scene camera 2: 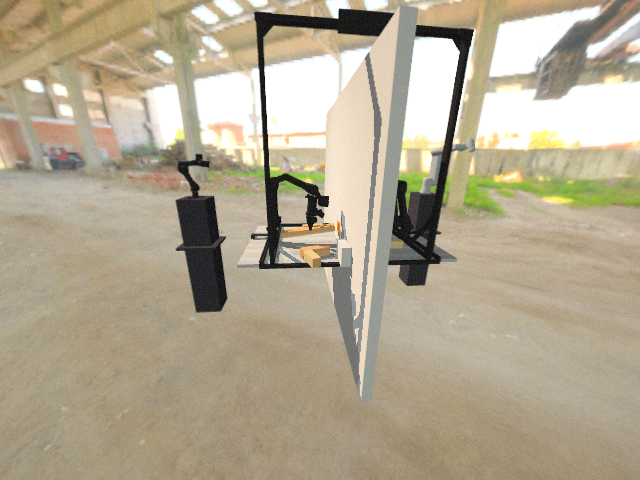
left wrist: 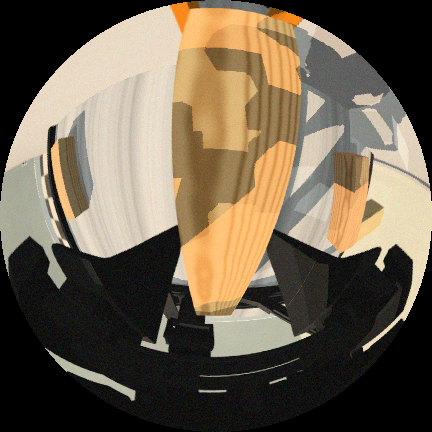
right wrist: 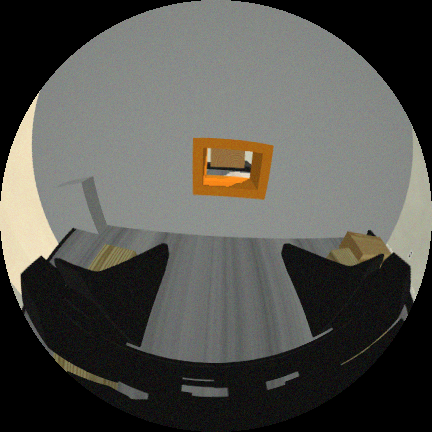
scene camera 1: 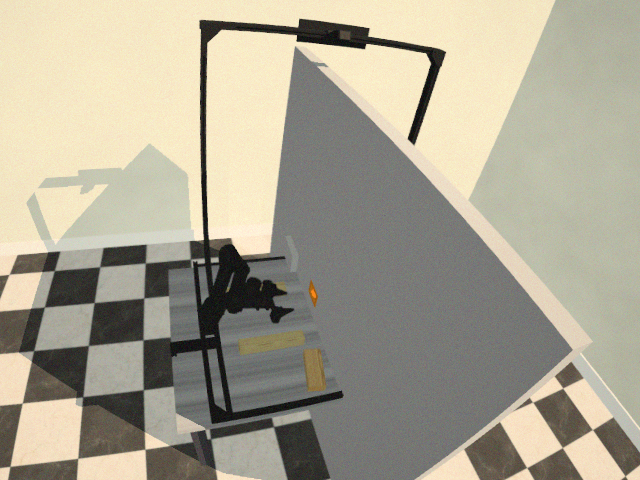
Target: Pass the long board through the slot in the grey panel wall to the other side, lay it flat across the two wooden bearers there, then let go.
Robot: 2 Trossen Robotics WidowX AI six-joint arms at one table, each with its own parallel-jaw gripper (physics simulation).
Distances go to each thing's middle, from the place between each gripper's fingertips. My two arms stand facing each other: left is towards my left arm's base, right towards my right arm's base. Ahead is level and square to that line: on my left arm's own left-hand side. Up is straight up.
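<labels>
Relative to the orange-framed slot (right wrist: 255, 186), my left gripper is 1 cm below it and 21 cm to the left of it.
My right gripper is 40 mm below the orange-framed slot, 120 mm to the right of it and 10 mm short of it.
</labels>
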